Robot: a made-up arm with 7 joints.
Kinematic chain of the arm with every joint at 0, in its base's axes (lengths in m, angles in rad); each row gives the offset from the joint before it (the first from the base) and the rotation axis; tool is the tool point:
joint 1: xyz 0 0 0 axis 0 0.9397 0.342
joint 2: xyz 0 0 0 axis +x
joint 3: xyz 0 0 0 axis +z
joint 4: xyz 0.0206 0 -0.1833 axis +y
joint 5: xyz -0.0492 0 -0.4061 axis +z
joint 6: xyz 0 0 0 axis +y
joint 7: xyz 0 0 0 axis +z
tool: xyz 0 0 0
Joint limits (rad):
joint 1: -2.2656..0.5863
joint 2: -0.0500..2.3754
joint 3: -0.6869..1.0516
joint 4: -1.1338..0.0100
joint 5: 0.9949..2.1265
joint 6: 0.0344..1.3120
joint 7: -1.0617..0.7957
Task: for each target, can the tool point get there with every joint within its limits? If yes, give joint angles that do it. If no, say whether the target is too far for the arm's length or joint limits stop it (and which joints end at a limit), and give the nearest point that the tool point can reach.
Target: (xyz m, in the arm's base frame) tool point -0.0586 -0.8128 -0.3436
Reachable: no: too far | nearest point 0.0832 -0.2149 -0.4918 | short by 0.632 m
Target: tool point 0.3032 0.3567 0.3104
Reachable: yes | joints 0.3514 1.9995 0.7888 -0.9454 1.3477 1.0962 -0.4002
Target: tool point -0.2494 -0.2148 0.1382
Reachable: no: joint limits stop it (at a limit: joint 1, joint 2, joint 4) | nearest point 0.0235 -0.4458 0.3093 | short by 0.396 m
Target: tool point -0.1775 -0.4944 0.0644
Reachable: no: joint limits stop it (at a limit: joint 1, joint 2, joint 3, joint 4) | nearest point 0.0313 -0.4834 0.2457 | short by 0.277 m
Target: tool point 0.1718 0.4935 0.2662
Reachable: yes | joints -0.9338 1.9450 -0.5538 -0.5666 1.3245 0.3271 -0.4625
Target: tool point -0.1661 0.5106 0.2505
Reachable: yes | joints -1.8796 2.0814 0.4092 -0.3614 1.1820 0.7285 -0.5908
